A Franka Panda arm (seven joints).
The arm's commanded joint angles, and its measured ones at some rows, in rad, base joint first. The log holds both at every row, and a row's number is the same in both.
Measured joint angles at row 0: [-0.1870, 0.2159, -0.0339, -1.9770, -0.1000, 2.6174, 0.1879]
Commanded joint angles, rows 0 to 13: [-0.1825, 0.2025, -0.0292, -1.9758, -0.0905, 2.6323, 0.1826]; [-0.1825, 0.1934, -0.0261, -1.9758, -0.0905, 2.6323, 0.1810]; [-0.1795, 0.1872, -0.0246, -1.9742, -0.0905, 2.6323, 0.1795]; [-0.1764, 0.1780, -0.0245, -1.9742, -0.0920, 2.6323, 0.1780]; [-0.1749, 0.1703, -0.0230, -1.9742, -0.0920, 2.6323, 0.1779]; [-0.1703, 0.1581, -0.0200, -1.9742, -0.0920, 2.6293, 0.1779]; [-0.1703, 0.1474, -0.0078, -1.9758, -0.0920, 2.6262, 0.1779]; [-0.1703, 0.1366, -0.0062, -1.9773, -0.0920, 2.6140, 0.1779]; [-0.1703, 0.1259, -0.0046, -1.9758, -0.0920, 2.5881, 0.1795]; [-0.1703, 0.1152, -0.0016, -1.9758, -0.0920, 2.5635, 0.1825]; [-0.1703, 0.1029, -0.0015, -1.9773, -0.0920, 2.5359, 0.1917]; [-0.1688, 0.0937, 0.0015, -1.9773, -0.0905, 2.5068, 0.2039]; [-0.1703, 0.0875, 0.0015, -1.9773, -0.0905, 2.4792, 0.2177]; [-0.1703, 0.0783, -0.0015, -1.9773, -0.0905, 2.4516, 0.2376]
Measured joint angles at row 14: [-0.1617, 0.1195, -0.0129, -1.9699, -0.0992, 2.5327, 0.1968]
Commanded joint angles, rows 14 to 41: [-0.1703, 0.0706, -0.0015, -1.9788, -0.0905, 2.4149, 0.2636]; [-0.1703, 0.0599, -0.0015, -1.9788, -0.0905, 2.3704, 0.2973]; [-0.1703, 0.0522, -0.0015, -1.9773, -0.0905, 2.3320, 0.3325]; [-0.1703, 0.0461, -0.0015, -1.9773, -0.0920, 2.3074, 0.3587]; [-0.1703, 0.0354, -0.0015, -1.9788, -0.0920, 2.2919, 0.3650]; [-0.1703, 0.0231, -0.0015, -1.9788, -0.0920, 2.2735, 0.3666]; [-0.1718, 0.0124, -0.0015, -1.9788, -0.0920, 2.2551, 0.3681]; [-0.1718, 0.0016, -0.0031, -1.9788, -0.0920, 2.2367, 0.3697]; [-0.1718, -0.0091, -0.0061, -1.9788, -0.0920, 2.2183, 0.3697]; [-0.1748, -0.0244, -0.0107, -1.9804, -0.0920, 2.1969, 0.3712]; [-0.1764, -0.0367, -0.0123, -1.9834, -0.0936, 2.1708, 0.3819]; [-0.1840, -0.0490, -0.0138, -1.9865, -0.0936, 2.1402, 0.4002]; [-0.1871, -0.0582, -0.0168, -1.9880, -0.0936, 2.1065, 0.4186]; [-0.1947, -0.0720, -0.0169, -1.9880, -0.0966, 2.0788, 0.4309]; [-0.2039, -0.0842, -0.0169, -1.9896, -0.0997, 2.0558, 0.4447]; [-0.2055, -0.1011, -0.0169, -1.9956, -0.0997, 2.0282, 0.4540]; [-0.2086, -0.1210, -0.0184, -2.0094, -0.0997, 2.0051, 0.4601]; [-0.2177, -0.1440, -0.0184, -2.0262, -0.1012, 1.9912, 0.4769]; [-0.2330, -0.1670, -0.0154, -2.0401, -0.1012, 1.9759, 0.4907]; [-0.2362, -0.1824, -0.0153, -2.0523, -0.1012, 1.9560, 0.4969]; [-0.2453, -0.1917, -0.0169, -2.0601, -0.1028, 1.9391, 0.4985]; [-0.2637, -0.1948, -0.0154, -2.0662, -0.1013, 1.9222, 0.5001]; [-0.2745, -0.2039, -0.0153, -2.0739, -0.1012, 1.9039, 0.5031]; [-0.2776, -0.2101, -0.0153, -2.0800, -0.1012, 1.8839, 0.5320]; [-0.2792, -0.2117, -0.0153, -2.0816, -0.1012, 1.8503, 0.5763]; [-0.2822, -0.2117, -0.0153, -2.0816, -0.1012, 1.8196, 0.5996]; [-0.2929, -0.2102, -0.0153, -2.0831, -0.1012, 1.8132, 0.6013]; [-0.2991, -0.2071, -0.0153, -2.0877, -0.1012, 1.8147, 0.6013]
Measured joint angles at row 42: [-0.2781, -0.1905, -0.0227, -2.0671, -0.0984, 1.8435, 0.5608]
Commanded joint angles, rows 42 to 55: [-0.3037, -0.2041, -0.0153, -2.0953, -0.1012, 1.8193, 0.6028]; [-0.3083, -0.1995, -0.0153, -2.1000, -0.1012, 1.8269, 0.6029]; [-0.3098, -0.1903, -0.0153, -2.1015, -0.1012, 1.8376, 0.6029]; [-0.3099, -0.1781, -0.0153, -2.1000, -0.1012, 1.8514, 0.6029]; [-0.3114, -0.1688, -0.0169, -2.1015, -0.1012, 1.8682, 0.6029]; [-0.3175, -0.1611, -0.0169, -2.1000, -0.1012, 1.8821, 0.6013]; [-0.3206, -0.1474, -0.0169, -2.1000, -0.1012, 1.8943, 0.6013]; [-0.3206, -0.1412, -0.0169, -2.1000, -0.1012, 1.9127, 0.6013]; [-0.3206, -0.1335, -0.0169, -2.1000, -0.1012, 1.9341, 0.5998]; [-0.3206, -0.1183, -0.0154, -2.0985, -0.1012, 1.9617, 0.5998]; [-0.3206, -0.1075, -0.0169, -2.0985, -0.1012, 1.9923, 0.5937]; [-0.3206, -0.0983, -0.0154, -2.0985, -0.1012, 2.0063, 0.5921]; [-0.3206, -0.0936, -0.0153, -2.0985, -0.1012, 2.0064, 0.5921]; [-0.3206, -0.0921, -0.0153, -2.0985, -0.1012, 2.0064, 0.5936]
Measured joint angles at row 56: [-0.3139, -0.1002, -0.0227, -2.0980, -0.0984, 1.9858, 0.5856]
